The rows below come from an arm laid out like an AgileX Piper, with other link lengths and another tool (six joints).
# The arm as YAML. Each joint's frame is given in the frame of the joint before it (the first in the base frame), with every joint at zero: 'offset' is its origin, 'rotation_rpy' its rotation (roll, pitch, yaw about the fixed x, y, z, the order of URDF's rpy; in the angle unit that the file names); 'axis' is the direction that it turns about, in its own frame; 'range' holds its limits. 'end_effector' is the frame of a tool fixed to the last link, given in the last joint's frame.
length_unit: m
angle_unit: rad
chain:
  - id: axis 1
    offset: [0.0, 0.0, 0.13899]
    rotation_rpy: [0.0, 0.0, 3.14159]
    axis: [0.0, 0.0, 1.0]
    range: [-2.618, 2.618]
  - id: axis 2
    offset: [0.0, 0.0, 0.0]
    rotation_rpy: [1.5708, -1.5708, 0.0]
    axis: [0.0, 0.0, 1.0]
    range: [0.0, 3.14]
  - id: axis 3
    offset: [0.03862, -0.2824, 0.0]
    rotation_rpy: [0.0, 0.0, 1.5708]
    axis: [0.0, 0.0, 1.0]
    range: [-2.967, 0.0]
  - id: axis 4
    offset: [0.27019, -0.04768, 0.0]
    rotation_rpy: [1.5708, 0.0, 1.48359]
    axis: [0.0, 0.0, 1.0]
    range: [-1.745, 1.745]
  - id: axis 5
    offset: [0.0, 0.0, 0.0]
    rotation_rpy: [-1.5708, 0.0, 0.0]
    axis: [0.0, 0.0, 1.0]
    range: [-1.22, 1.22]
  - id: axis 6
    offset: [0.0, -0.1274, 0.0]
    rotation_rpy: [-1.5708, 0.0, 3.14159]
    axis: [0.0, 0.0, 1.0]
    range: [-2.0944, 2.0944]
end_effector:
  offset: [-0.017, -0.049, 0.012]
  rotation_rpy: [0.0, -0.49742, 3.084]
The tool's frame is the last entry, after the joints.
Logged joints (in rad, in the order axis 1, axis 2, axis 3, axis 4, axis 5, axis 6), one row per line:
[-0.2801 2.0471 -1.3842 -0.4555 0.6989 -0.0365]
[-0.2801 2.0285 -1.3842 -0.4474 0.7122 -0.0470]
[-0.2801 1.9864 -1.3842 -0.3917 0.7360 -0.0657]
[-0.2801 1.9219 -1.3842 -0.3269 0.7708 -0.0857]
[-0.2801 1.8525 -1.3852 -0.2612 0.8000 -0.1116]
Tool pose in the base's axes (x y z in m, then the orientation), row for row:
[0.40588 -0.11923 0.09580 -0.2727 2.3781 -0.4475]
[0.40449 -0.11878 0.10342 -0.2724 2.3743 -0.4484]
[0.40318 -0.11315 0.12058 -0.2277 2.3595 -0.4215]
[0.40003 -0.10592 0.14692 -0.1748 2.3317 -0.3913]
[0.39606 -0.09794 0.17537 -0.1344 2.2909 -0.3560]
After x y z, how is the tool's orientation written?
As a rotation vector, in radians.
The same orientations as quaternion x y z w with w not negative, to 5 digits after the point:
[-0.10507 0.91628 -0.17242 0.34592]
[-0.10504 0.91556 -0.17291 0.34760]
[-0.08828 0.91475 -0.16341 0.35879]
[-0.06832 0.91138 -0.15294 0.37595]
[-0.05309 0.90486 -0.14061 0.39829]

